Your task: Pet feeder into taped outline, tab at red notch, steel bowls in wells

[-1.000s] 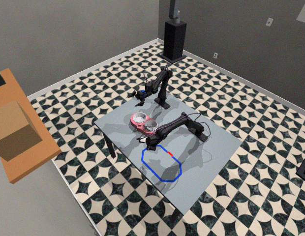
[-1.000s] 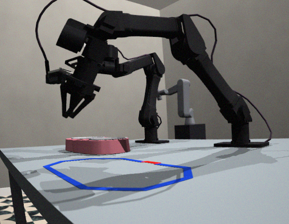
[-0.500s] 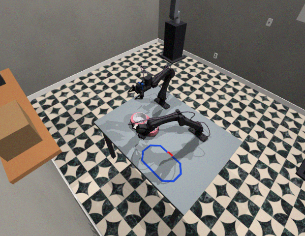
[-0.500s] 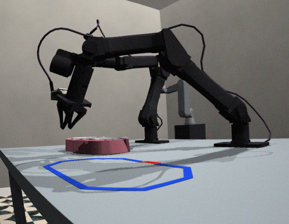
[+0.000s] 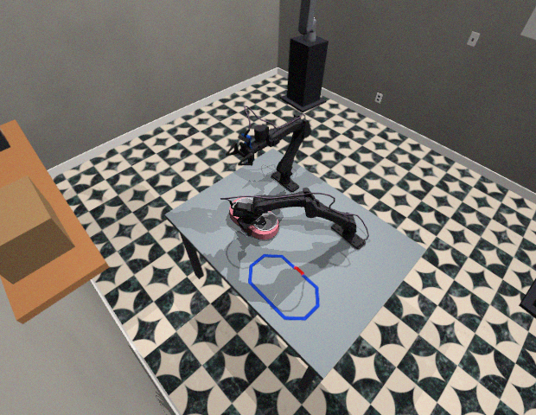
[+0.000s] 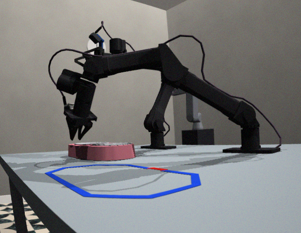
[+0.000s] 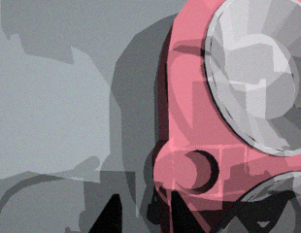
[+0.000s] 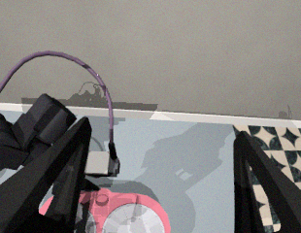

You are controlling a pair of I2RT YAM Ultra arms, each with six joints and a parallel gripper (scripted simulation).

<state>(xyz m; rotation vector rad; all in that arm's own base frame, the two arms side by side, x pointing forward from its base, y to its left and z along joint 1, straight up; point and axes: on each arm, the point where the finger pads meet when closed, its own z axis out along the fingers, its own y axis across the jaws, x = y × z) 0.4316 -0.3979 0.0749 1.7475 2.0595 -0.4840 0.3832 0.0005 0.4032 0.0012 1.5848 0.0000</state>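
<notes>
Right now my left hand is 9 cm past the pet feeder, 3 cm to the left of it and 5 cm above it. From my left hand the other things lie so: blue taped outline (3 cm ahead, 39 cm to the left, 7 cm below).
</notes>
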